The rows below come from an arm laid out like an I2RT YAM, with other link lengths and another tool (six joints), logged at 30 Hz.
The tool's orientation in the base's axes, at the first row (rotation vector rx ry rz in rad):
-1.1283 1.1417 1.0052
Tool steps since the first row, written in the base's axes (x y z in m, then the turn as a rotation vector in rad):
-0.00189 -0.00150 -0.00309 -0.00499 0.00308 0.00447
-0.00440 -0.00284 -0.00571 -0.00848 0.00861 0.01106
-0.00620 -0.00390 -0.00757 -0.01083 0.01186 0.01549
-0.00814 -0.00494 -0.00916 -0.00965 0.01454 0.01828
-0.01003 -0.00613 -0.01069 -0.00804 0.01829 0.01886
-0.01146 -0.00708 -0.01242 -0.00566 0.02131 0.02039
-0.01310 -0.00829 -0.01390 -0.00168 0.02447 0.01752
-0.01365 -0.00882 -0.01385 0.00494 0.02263 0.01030
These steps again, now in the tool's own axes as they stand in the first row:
0.00272 0.00205 -0.00194 -0.00507 0.00473 0.00250
0.00490 0.00466 -0.00379 -0.01194 0.00808 0.00777
0.00643 0.00651 -0.00521 -0.01658 0.01027 0.01085
0.00768 0.00846 -0.00663 -0.01907 0.00915 0.01383
0.00887 0.01034 -0.00817 -0.01929 0.00810 0.01781
0.01034 0.01183 -0.00943 -0.02036 0.00604 0.02124
0.01152 0.01345 -0.01095 -0.01683 0.00307 0.02482
0.01137 0.01389 -0.01156 -0.00876 -0.00265 0.02364

